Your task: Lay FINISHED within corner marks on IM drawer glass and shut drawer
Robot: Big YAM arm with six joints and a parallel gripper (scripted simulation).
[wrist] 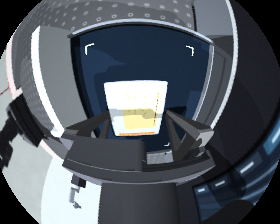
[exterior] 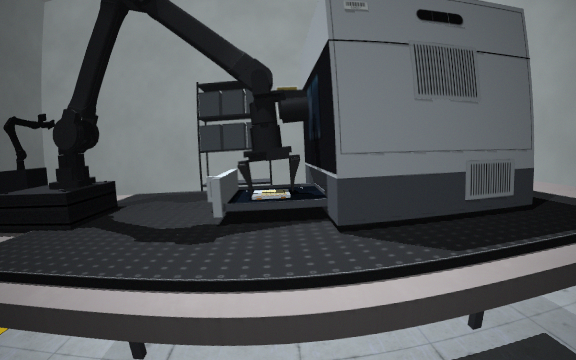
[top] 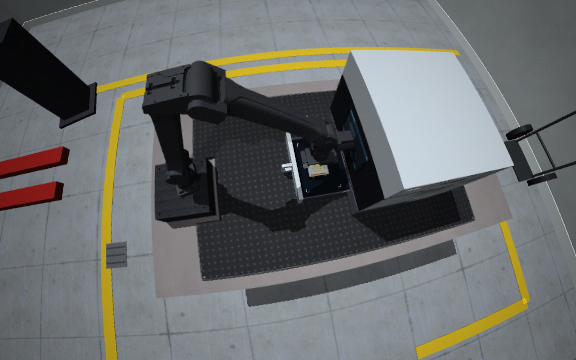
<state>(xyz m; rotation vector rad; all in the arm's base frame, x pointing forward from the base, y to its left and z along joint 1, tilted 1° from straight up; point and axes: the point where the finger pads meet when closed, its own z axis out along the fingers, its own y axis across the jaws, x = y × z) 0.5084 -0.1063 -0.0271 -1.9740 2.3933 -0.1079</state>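
Now: the drawer 1 cm ahead of my hand and 1 cm above it. From my hand the other things lie so: finished cassette 1 cm to the right, 1 cm below.
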